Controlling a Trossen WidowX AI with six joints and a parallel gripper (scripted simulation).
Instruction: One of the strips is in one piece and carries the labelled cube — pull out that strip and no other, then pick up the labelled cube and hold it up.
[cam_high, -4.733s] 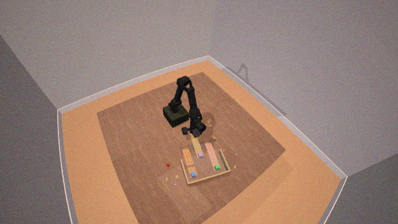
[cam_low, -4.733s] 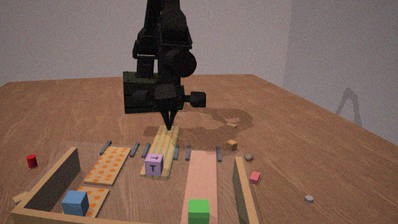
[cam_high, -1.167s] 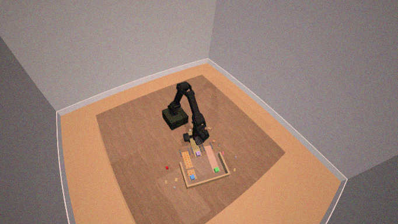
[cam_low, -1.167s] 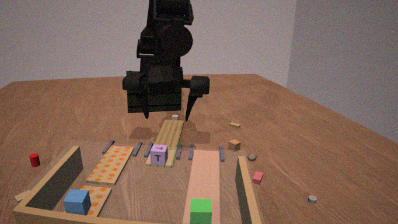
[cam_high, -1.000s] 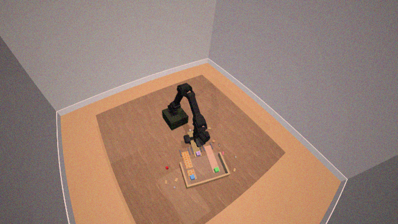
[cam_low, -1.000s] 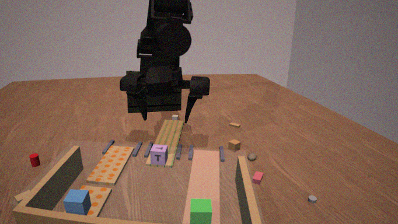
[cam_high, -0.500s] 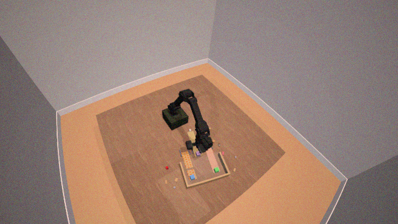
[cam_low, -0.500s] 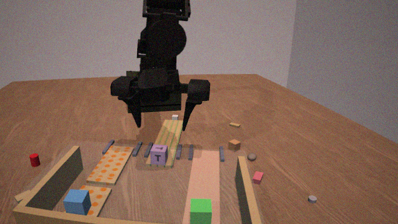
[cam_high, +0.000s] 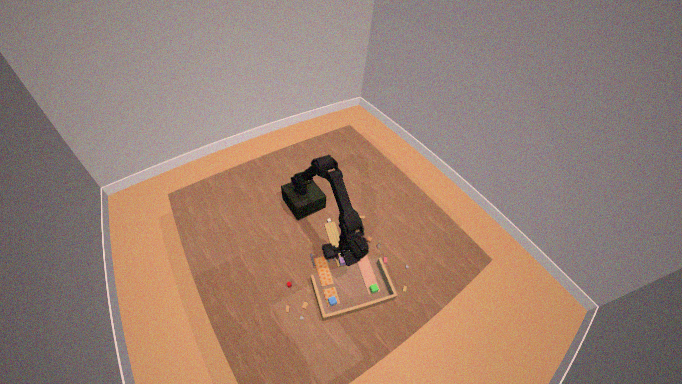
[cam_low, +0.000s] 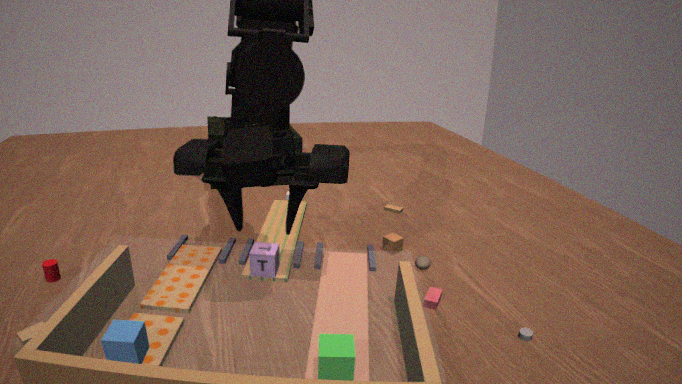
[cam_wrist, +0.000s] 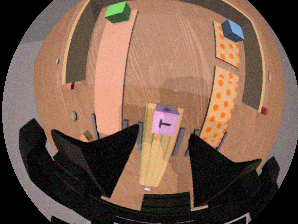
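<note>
Right now my gripper tip is 4 cm above the cube. The rest, counted from my gripper tip: strip: 10 cm behind, 3 cm to the left, 6 cm below.
</note>
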